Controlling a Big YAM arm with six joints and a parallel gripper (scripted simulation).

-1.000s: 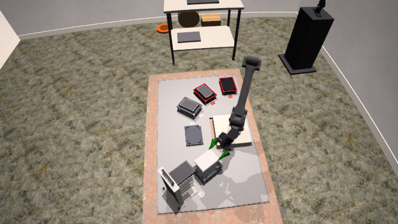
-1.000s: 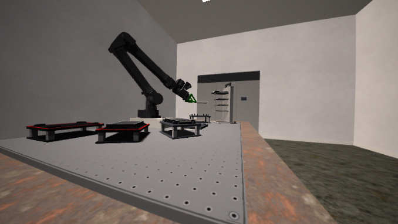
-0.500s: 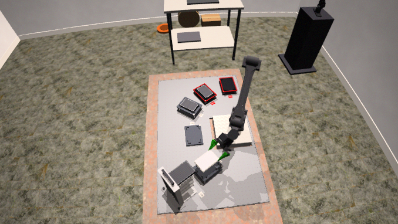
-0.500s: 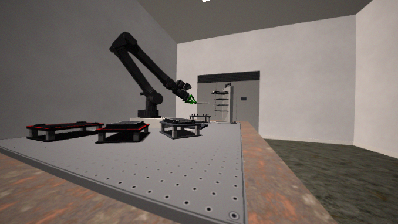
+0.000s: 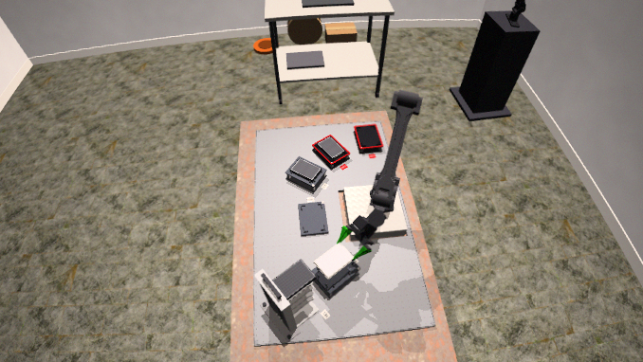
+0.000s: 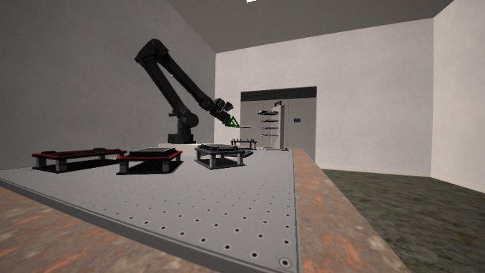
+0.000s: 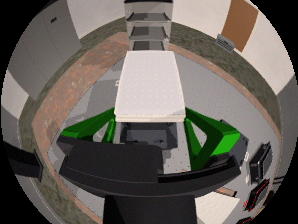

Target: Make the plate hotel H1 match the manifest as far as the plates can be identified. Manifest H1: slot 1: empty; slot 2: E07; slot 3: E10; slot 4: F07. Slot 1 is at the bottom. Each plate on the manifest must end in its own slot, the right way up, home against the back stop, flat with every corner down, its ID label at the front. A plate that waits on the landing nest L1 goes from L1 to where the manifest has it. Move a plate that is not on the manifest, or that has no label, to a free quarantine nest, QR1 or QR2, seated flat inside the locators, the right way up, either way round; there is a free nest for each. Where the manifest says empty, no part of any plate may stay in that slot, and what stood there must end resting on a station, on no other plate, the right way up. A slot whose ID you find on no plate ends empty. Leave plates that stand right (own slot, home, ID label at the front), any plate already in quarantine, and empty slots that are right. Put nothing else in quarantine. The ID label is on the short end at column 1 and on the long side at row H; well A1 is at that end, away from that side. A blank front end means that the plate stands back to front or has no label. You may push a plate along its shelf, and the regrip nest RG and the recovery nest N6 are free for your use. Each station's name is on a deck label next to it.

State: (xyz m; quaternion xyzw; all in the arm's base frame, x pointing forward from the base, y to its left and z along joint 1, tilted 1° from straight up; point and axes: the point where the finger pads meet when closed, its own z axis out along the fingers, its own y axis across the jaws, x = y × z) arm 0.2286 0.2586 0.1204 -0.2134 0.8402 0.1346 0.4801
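Now: the white plate 50 mm ahead of my hand and 30 mm to the left of it. From my hand the other things lie so: plate hotel H1: 280 mm ahead, 160 mm to the left, 10 mm below; N6 deck label: 360 mm to the right, 160 mm below, 80 mm ahead; H1 deck label: 180 mm to the left, 160 mm below, 110 mm ahead.
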